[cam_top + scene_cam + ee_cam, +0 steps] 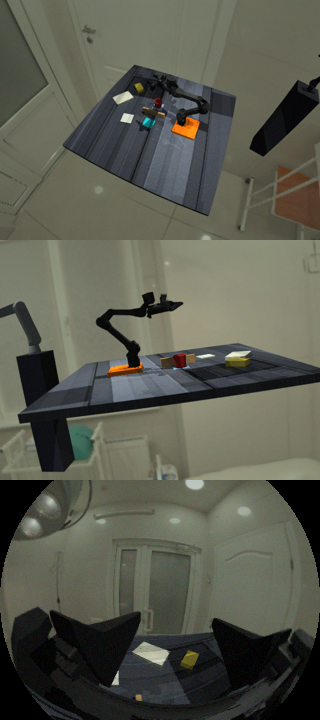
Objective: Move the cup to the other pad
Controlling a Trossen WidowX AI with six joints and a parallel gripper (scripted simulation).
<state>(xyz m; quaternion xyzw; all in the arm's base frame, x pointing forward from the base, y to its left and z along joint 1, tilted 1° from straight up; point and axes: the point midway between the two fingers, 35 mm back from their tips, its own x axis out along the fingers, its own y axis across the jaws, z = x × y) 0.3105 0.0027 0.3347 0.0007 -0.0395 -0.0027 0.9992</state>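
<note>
Right now my gripper tip is 330 mm above the cup, 60 mm to the left of it and 50 mm past it. The rest, counted from my gripper tip: wooden block: 350 mm below, 70 mm behind, 50 mm to the left; teal pad: 380 mm below, 150 mm to the left, 100 mm behind; light blue pad: 380 mm below, 60 mm to the right, 50 mm behind.
</note>
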